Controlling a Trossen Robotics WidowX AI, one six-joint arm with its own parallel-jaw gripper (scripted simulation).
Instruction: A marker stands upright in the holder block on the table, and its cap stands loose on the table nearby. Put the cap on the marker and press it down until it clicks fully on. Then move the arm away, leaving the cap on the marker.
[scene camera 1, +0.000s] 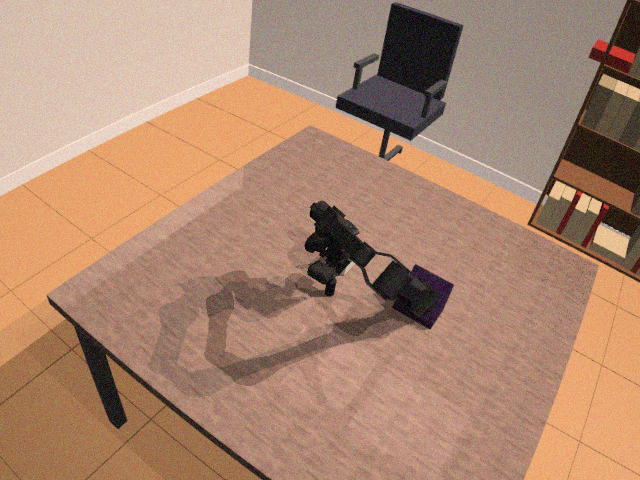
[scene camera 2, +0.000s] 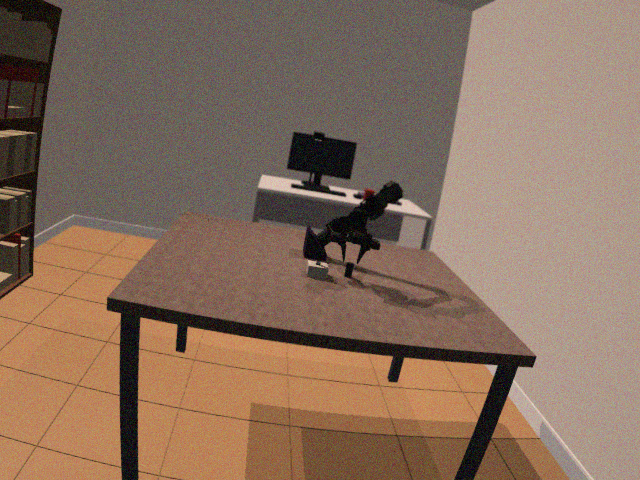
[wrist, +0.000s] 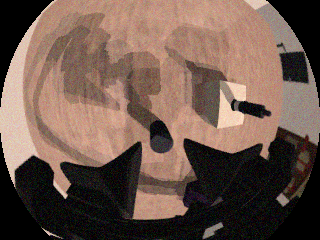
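Note:
The gripper (scene camera 1: 331, 279) is in sight, and it can also be seen in scene camera 2 (scene camera 2: 350, 262) and in the wrist view (wrist: 163, 143).

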